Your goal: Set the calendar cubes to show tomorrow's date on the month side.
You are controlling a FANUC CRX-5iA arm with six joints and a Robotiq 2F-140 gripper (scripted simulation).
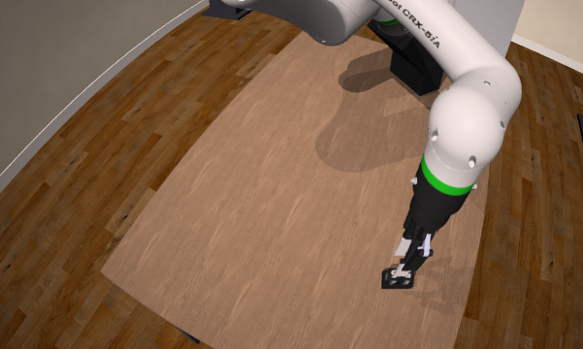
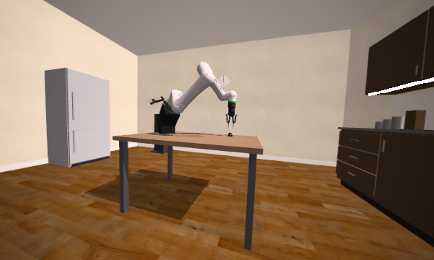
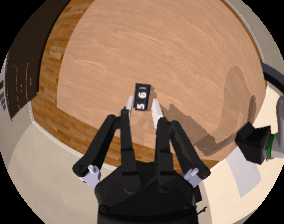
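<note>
Now: the black tray 10 mm behind my hand, 20 mm to the left of it and 110 mm below it.
</note>
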